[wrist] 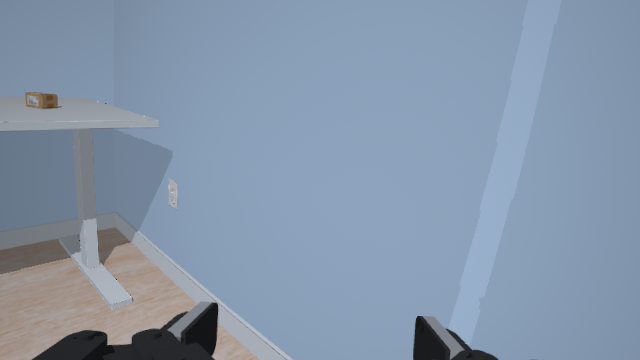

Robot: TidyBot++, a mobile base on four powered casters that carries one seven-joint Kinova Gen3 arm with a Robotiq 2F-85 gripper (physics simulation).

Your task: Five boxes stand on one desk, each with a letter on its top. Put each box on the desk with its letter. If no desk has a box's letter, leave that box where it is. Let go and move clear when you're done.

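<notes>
A small brown cardboard box (42, 100) with a white label on its side stands on a white desk (100, 118) at the left of the wrist view, some way off. No letter on its top can be made out from this low angle. The desk runs out of view on the left, and no letter shows on it. The other boxes do not show. My gripper (315, 332) is open, with nothing between its fingers, far from the desk and the box.
A blue wall (350, 150) fills the middle and right, with a lighter strip of light on it. A white outlet (173, 193) is on the wall. The desk's leg (86, 175) and its foot (105, 285) stand on the wood floor (40, 305).
</notes>
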